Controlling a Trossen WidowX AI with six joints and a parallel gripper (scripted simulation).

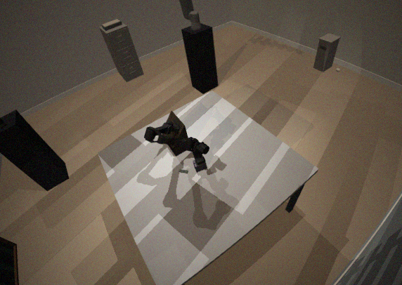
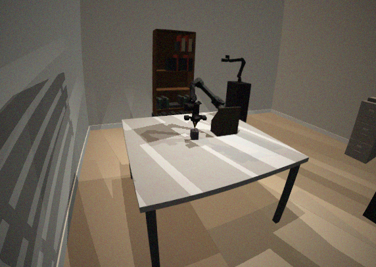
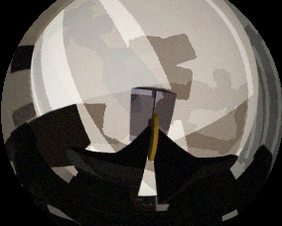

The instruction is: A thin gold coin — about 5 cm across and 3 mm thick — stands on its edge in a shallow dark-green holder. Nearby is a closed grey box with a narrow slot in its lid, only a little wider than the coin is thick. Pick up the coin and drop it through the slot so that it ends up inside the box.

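Now: gripper tip 10 mm below the gold coin.
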